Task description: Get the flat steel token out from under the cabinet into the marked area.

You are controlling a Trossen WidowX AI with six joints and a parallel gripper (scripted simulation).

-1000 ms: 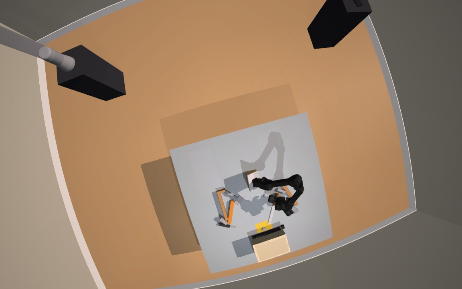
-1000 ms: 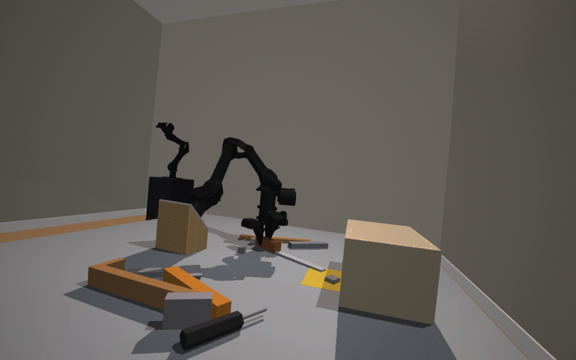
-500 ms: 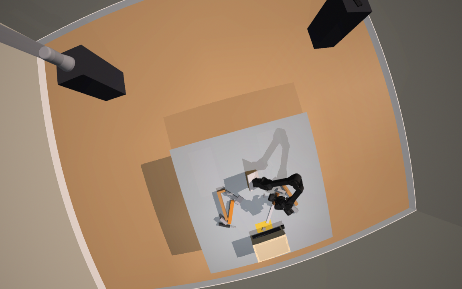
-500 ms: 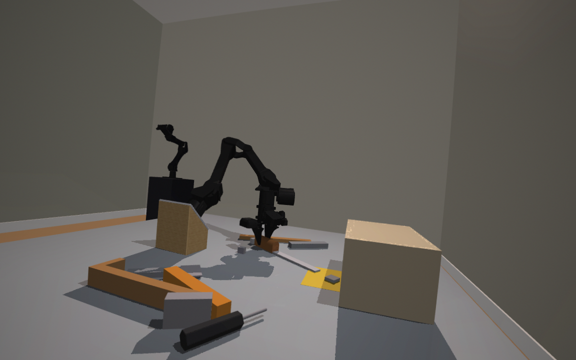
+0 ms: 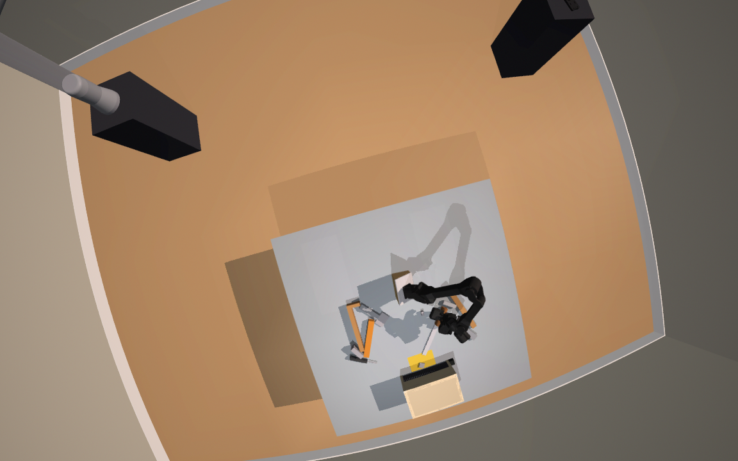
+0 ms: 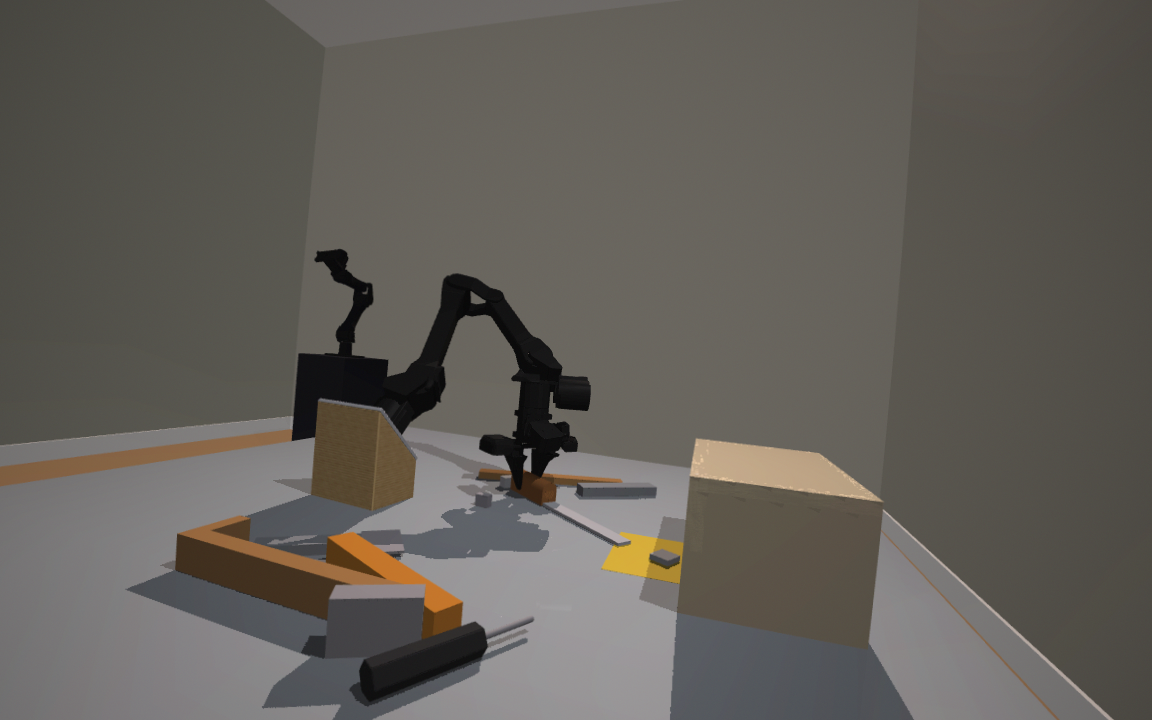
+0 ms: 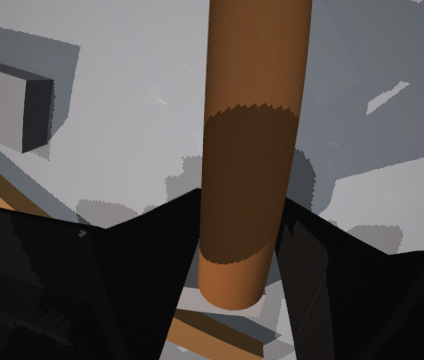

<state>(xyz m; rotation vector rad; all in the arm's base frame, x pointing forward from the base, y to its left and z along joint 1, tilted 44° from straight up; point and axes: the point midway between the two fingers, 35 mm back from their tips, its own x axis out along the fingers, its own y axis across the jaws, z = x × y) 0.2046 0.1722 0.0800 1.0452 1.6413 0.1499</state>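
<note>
My gripper tip is 120 mm to the right of the orange stick. The rest, counted from my gripper tip: grey bar: 150 mm ahead, 120 mm to the left; then grey cube: 110 mm to the right, 30 mm behind; then flat grey token: 290 mm ahead, 180 mm to the right, 10 mm below.
</note>
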